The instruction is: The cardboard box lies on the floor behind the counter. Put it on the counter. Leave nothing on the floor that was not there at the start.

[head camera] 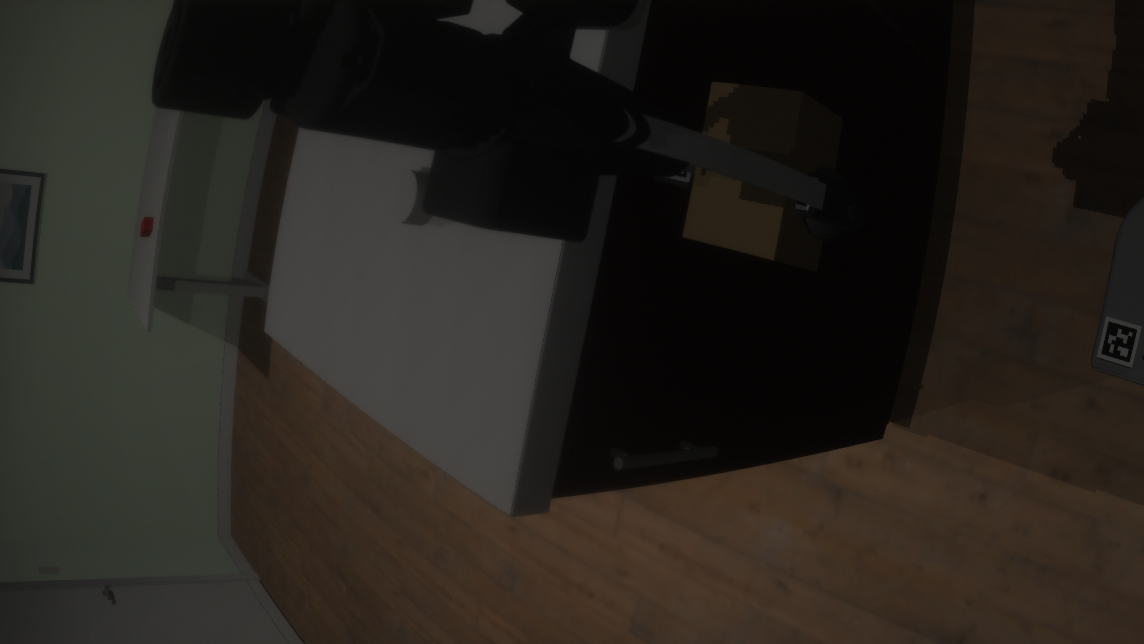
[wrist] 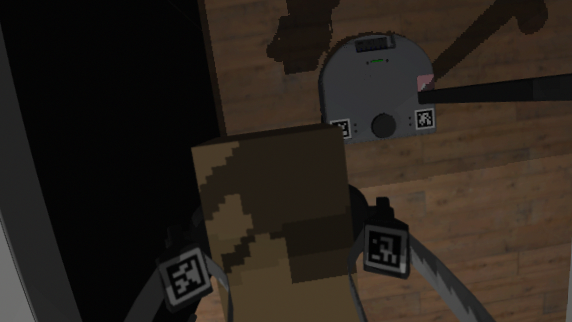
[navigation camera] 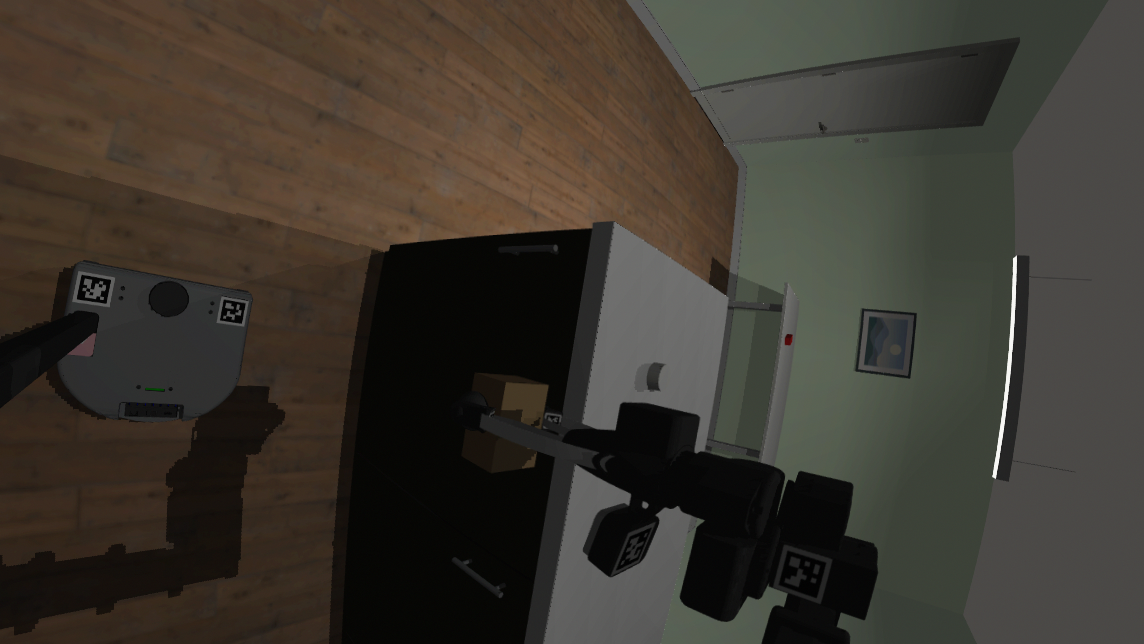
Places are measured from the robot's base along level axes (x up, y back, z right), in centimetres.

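Pixels of known places: gripper, between the fingertips: [head camera: 787,196] [wrist: 279,217] [navigation camera: 489,407]; robot's base, origin of its link: [wrist: 369,122] [navigation camera: 169,297].
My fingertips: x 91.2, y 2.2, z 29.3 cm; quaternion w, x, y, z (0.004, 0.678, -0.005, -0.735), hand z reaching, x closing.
Note:
Ahead of a thing's pixels: the offset from my fingertips to its top centre. "spot": to the spot under its first point. Level surfaces: height alone.
The brown cardboard box @(dx +5.5, dy +0.7, dz -0.3 cm) [head camera: 724,220] [navigation camera: 524,397] [wrist: 275,172] is between the two fingers of my gripper [head camera: 768,196] [navigation camera: 508,420] [wrist: 279,217], which is shut on it. The fingertips press on opposite sides of the box; one fingertip is hidden behind it in the head and navigation views. The box is held off the floor, beside the black front of the counter [head camera: 416,336] [navigation camera: 640,296] [wrist: 110,125], outside the edge of the pale top. In the wrist view the counter is left of the box. My wrist and arm reach over the counter top.
A small grey curved object @(dx +2.2, dy -5.4, dz +38.4 cm) [head camera: 414,196] [navigation camera: 654,376] stands on the counter top. Behind the counter is a white table @(dx -19.2 cm) [head camera: 144,276] [navigation camera: 780,376] with a red block [head camera: 146,226] [navigation camera: 788,340]. My wheeled base [navigation camera: 160,344] [wrist: 370,95] is on the floor before the counter. Handles @(spot: dx -15.8, dy -23.2, dz +17.0 cm) [head camera: 664,458] [navigation camera: 528,249] stick out from its front.

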